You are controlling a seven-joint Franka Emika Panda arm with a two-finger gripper.
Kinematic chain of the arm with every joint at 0, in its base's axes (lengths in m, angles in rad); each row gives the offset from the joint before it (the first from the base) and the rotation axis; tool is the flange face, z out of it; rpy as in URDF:
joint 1: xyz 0 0 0.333 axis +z
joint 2: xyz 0 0 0 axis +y
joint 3: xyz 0 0 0.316 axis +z
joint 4: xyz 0.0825 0 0 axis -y
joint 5: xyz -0.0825 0 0.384 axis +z
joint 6: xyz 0 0 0 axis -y
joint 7: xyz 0.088 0 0 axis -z
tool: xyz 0 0 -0.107 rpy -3.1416 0 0
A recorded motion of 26 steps. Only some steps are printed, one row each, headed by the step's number.
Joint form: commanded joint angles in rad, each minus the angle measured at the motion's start. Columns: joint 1, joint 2, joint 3, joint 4, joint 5, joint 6, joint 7.
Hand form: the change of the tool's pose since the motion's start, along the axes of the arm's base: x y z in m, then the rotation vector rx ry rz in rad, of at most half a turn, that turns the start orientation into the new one. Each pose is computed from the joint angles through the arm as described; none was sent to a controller.
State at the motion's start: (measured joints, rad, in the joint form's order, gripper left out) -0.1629 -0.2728 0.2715 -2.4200 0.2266 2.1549 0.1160
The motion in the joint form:
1: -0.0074 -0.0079 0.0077 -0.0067 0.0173 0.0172 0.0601
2: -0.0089 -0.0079 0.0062 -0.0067 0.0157 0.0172 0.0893
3: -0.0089 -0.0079 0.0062 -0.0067 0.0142 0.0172 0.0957
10: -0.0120 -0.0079 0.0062 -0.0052 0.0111 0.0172 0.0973
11: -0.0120 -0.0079 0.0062 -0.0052 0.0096 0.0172 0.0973
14: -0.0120 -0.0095 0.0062 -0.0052 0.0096 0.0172 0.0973
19: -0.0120 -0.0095 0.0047 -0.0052 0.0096 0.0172 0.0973
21: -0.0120 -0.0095 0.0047 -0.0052 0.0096 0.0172 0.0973
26: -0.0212 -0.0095 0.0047 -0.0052 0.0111 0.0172 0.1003
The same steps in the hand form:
1: -0.0004 0.0003 0.0017 0.0103 -0.0099 -0.0718
2: -0.0002 -0.0011 0.0017 0.0096 -0.0065 -0.1028
3: -0.0002 -0.0012 0.0017 0.0084 -0.0058 -0.1083
10: 0.0003 -0.0026 0.0024 0.0061 -0.0074 -0.1112
11: 0.0003 -0.0026 0.0024 0.0048 -0.0075 -0.1104
14: 0.0002 -0.0026 0.0031 0.0046 -0.0091 -0.1104
19: 0.0003 -0.0033 0.0031 0.0050 -0.0091 -0.1118
21: 0.0003 -0.0033 0.0031 0.0050 -0.0091 -0.1118
26: 0.0008 -0.0074 0.0031 0.0063 -0.0087 -0.1248

